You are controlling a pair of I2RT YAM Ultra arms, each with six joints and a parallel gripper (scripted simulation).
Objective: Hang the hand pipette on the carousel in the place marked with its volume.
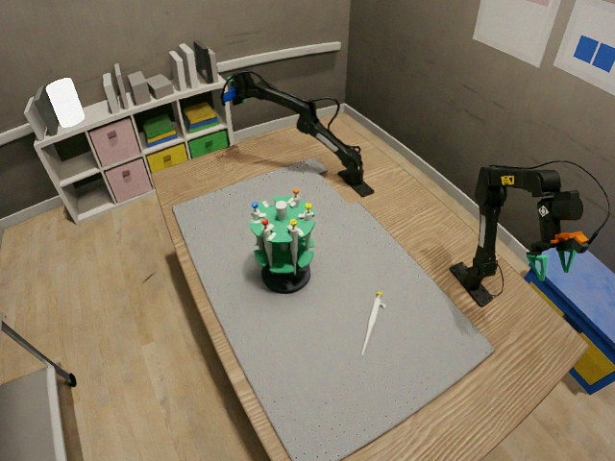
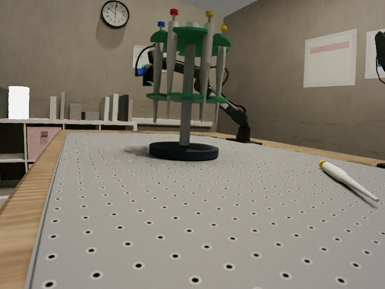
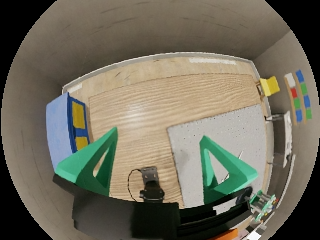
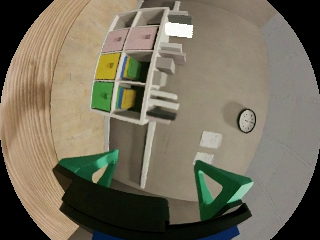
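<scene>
Now: left hand 320 mm short of the hand pipette, 320 mm to the left of it and 340 mm above it.
</scene>
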